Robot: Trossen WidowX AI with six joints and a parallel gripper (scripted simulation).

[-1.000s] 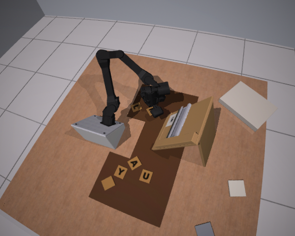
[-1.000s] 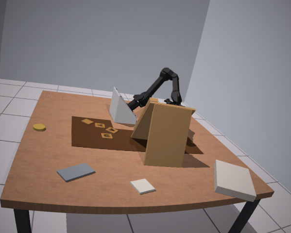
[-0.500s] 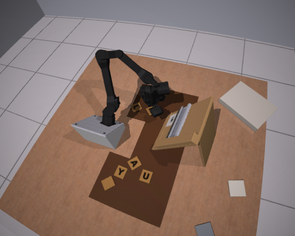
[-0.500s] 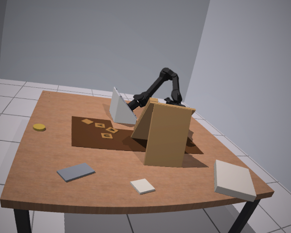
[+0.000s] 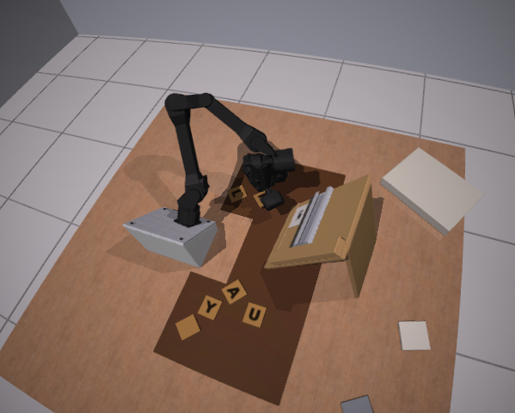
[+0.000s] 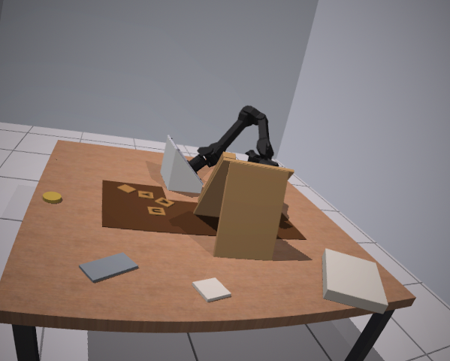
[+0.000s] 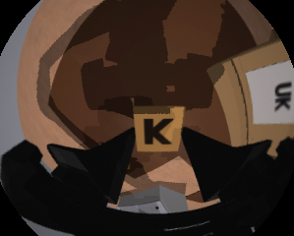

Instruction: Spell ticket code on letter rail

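Right now the white ticket is 150 mm ahead of my gripper tip, 50 mm above it and 40 mm to the right of it. The rest, counted from my gripper tip: dark brown mat (190 mm to the right, 40 mm ahead, 20 mm below); blank tile (480 mm to the right, 20 mm below, 10 mm behind); white slab (510 mm ahead, 280 mm to the left).
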